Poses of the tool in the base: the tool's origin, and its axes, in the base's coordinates. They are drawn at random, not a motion.
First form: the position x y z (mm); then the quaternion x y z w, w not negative.
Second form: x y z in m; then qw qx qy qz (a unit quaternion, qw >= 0). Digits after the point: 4 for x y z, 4 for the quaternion.
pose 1, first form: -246.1 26.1 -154.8 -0.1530 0.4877 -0.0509 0.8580
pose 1, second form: -0.2461 0.0261 -0.1548 0.8580 -0.1530 0.4877 -0.0509
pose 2, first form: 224.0 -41.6 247.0 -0.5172 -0.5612 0.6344 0.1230
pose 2, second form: 0.2240 -0.0416 0.2470 0.1230 -0.5172 -0.5612 0.6344
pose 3, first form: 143.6 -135.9 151.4 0.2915 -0.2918 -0.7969 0.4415
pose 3, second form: 0.1436 -0.1359 0.1514 0.4415 0.2915 -0.2918 -0.7969
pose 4, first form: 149.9 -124.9 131.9 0.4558 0.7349 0.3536 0.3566
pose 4, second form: 0.1499 -0.1249 0.1319 0.3566 0.4558 0.7349 0.3536
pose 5, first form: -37.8 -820.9 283.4 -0.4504 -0.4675 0.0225 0.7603
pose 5, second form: -0.0378 -0.8209 0.2834 0.7603 -0.4504 -0.4675 0.0225
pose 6, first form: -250.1 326.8 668.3 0.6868 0.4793 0.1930 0.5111
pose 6, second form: -0.2501 0.3268 0.6683 0.5111 0.6868 0.4793 0.1930
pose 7, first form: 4.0 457.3 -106.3 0.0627 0.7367 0.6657 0.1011
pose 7, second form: 0.0040 0.4573 -0.1063 0.1011 0.0627 0.7367 0.6657
